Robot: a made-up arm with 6 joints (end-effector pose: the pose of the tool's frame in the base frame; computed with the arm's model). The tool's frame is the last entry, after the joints. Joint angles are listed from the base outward.
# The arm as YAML. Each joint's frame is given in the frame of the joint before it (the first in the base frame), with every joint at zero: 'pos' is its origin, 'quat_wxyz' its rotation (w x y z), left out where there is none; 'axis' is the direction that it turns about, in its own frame. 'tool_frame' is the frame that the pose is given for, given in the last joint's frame.
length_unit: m
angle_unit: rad
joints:
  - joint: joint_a
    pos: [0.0, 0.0, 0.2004]
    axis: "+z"
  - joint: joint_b
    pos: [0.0, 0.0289, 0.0]
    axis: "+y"
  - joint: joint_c
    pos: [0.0, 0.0, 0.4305]
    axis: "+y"
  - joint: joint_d
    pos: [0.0, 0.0, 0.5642]
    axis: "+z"
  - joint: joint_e
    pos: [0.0, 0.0, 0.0]
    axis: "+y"
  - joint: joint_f
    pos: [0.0, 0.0, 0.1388]
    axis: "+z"
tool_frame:
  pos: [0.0, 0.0, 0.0]
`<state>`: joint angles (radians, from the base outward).
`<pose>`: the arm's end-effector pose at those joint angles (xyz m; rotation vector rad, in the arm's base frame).
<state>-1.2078 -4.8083 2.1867 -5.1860 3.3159 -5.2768</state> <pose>0.0871 -0.2083 -0.1348 0.4803 0.4596 -1.2949</pose>
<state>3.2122 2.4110 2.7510 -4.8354 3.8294 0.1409</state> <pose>0.1245 0.0675 0.0686 -1.8027 -0.9269 0.5201</pose>
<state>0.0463 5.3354 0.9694 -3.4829 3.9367 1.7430</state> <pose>-0.2457 -0.0157 0.9165 -1.3263 2.1473 -0.7774</pose>
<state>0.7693 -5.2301 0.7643 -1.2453 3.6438 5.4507</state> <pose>0.5166 0.6286 0.3261 -0.1925 -1.2154 0.7256</pose>
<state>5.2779 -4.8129 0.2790 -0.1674 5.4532 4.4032</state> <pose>0.6249 -0.8988 0.2262 -0.7726 1.0889 -2.6407</pose>
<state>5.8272 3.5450 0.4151 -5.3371 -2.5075 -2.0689</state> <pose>-0.4354 0.1715 -0.5398 1.2537 -1.0421 2.1231</pose>
